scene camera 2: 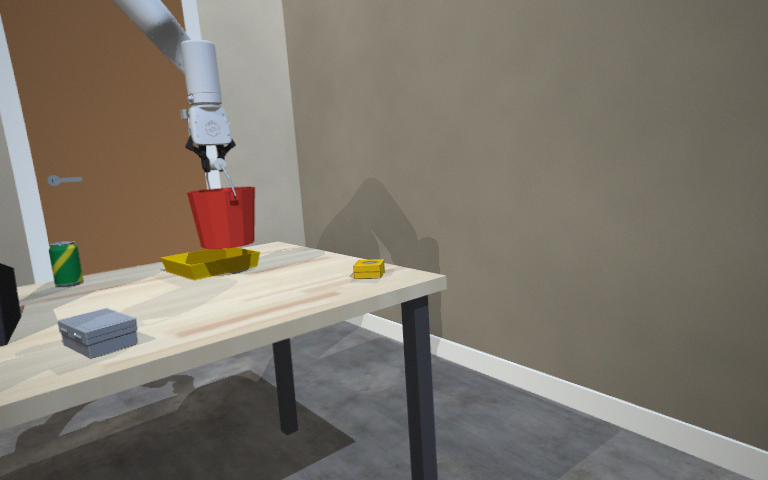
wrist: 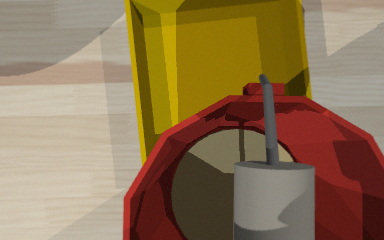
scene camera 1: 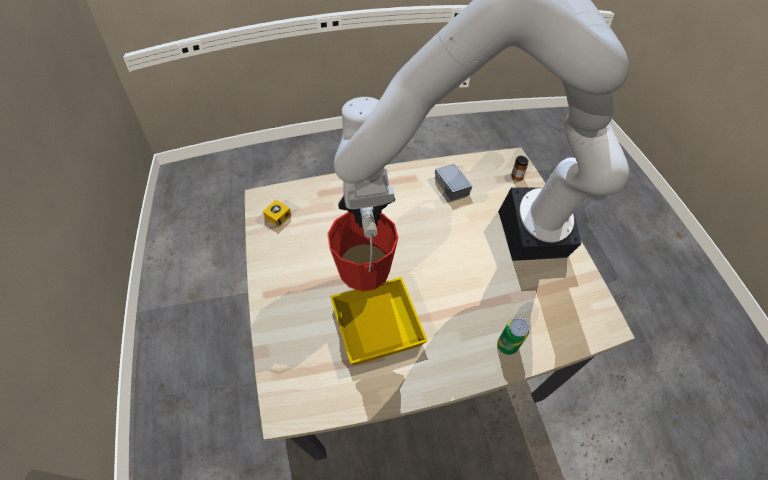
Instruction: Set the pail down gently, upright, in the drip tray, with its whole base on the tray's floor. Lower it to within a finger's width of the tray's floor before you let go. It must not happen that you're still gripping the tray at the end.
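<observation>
I can see my gripper. With it I see a red pail, and there is a yellow drip tray as well as a grey box.
</observation>
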